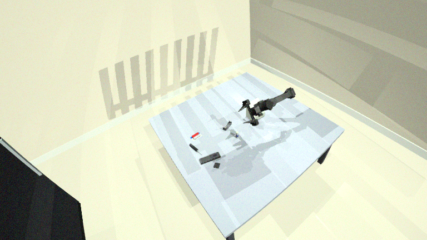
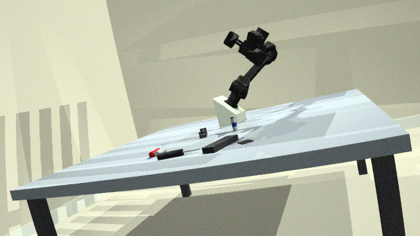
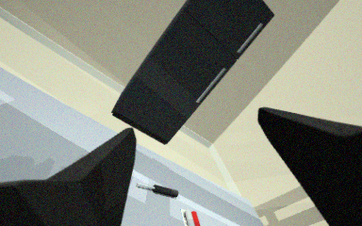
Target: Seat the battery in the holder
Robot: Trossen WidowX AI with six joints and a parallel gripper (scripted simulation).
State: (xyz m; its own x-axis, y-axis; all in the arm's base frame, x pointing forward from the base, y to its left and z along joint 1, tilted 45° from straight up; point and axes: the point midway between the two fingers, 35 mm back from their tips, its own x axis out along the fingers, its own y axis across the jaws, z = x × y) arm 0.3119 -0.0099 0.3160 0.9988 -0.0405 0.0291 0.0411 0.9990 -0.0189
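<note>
The grey battery lies 4 cm behind my gripper tip, 11 cm to the right of it and 30 cm below it. Also, from my gripper tip: black-handled screwdriver: 30 cm ahead, 18 cm to the right, 32 cm below; then black remote control: 25 cm ahead, 5 cm to the right, 31 cm below; then black battery door: 24 cm ahead, 3 cm to the left, 33 cm below.
</note>
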